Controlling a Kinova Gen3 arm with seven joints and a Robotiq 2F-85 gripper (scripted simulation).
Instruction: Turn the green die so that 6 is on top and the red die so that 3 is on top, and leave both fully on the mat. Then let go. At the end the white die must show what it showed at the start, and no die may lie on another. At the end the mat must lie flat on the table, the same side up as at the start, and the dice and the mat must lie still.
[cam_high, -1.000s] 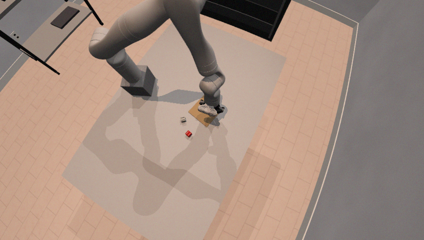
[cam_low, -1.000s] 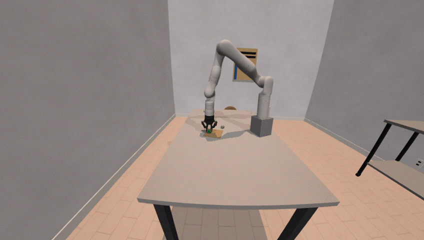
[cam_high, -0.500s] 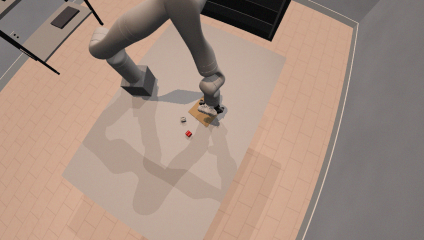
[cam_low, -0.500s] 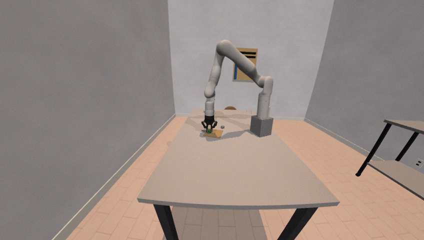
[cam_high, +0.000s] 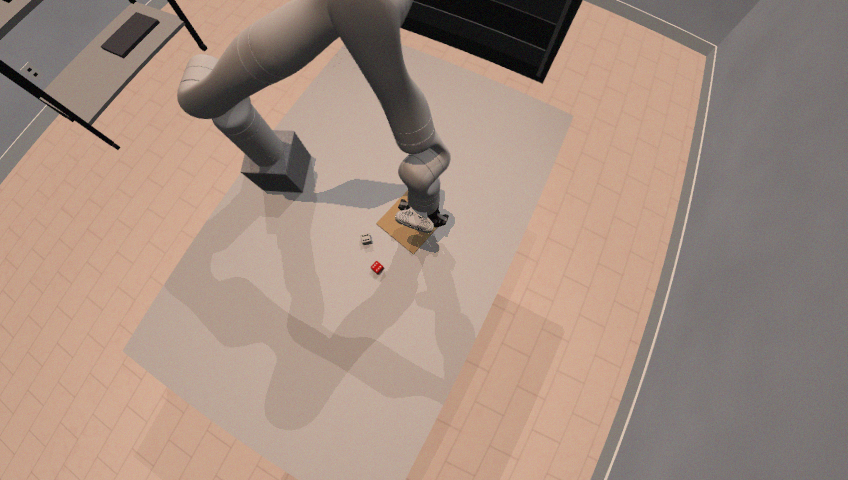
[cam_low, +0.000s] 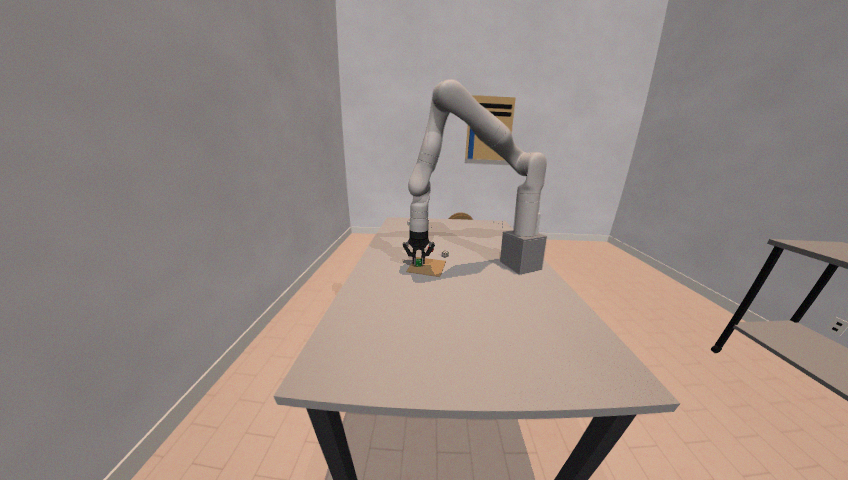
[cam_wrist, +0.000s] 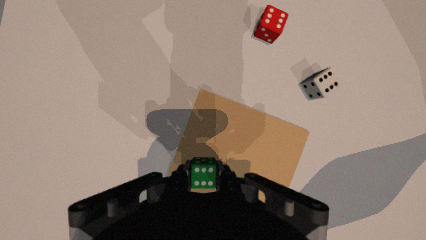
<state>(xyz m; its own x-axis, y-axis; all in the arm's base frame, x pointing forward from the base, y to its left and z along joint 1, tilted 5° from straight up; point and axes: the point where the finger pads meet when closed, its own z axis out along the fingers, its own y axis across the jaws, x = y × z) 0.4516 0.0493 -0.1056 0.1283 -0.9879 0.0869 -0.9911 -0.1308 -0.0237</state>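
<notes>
Now: the green die 1 cm below my hand. Round my hand: white die: 12 cm behind, 11 cm to the right, 2 cm below; then red die: 17 cm to the right, 5 cm behind, 2 cm below; then tan mat: 4 cm behind, 3 cm below.
</notes>
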